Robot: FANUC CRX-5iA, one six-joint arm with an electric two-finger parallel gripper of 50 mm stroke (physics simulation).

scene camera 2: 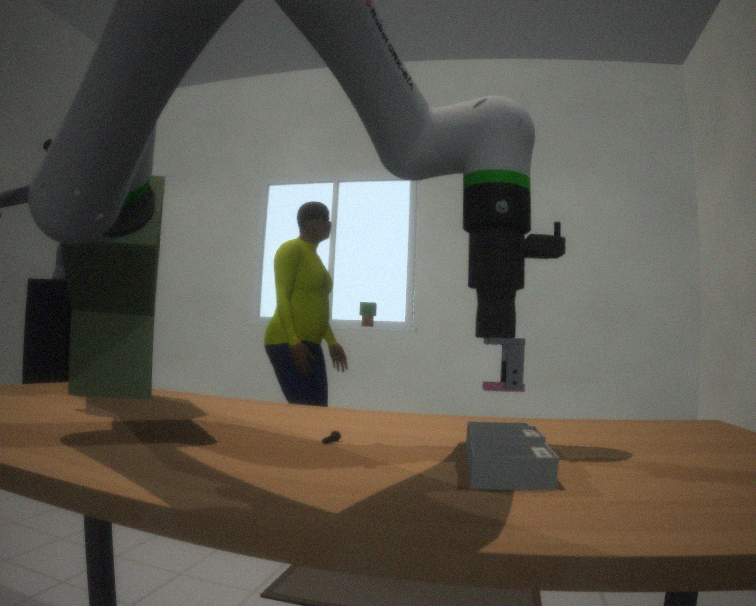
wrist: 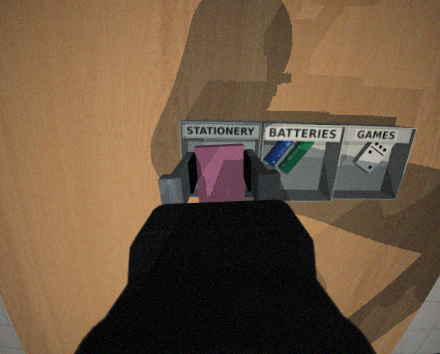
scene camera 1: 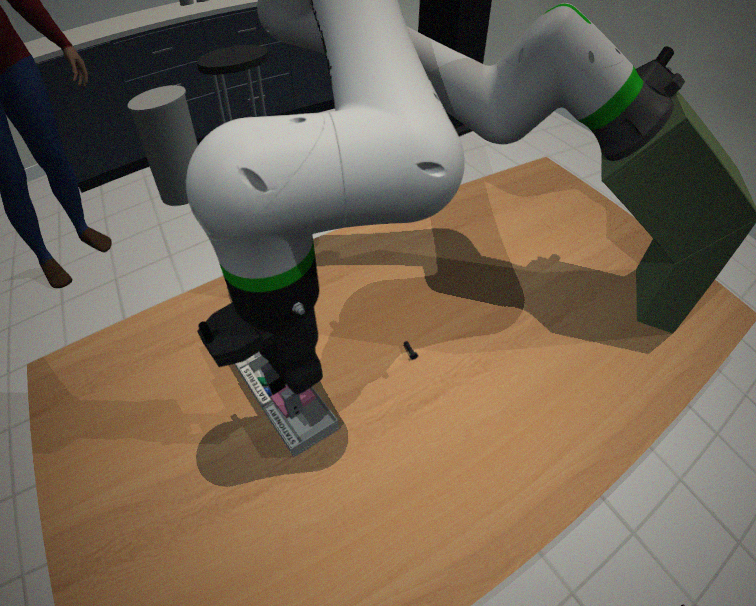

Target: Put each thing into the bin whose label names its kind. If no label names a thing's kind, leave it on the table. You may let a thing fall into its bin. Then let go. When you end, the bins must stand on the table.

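Where they show: gripper, between the fingertips: [scene camera 2: 510, 388] [wrist: 220, 163] [scene camera 1: 287, 402]; arm's base, origin of its link: [scene camera 1: 637, 129].
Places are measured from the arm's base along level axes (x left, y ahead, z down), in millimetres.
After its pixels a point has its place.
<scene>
My gripper [scene camera 1: 294, 401] {x -125, y 653, z 267 mm} [scene camera 2: 504, 381] {x -125, y 653, z 267 mm} [wrist: 220, 163] {x -125, y 653, z 267 mm} is shut on a pink block [scene camera 1: 306, 397] {x -110, y 629, z 260 mm} [scene camera 2: 495, 386] {x -143, y 629, z 264 mm} [wrist: 221, 175] {x -125, y 645, z 260 mm} and holds it above the stationery bin [scene camera 1: 318, 438] {x -81, y 640, z 338 mm} [wrist: 220, 131] {x -127, y 672, z 322 mm}, apart from it. The block hides part of that bin. The batteries bin [wrist: 302, 133] {x -210, y 665, z 315 mm} adjoins it and holds a blue battery [wrist: 278, 152] {x -189, y 644, z 329 mm} and a green battery [wrist: 296, 157] {x -209, y 637, z 329 mm}. The games bin [wrist: 375, 135] {x -293, y 657, z 322 mm}, at the right end in the wrist view, holds a white domino [wrist: 372, 158] {x -304, y 627, z 336 mm}. A small dark bolt-like thing [scene camera 1: 410, 350] {x -107, y 421, z 341 mm} [scene camera 2: 331, 436] {x -113, y 419, z 342 mm} lies on the table, away from the bins.
The joined bins [scene camera 2: 512, 470] {x -332, y 618, z 331 mm} stand on the wooden table [scene camera 1: 479, 441] {x 86, y 459, z 350 mm} [scene camera 2: 391, 498] {x -371, y 505, z 350 mm} [wrist: 75, 125] {x 47, y 692, z 350 mm}. The green robot pedestal [scene camera 1: 681, 208] {x 128, y 35, z 74 mm} [scene camera 2: 110, 353] {x 131, y -59, z 264 mm} stands at one end of the table. Arm shadows cross the wood. A person [scene camera 2: 299, 296] in yellow stands beyond the table.
</scene>
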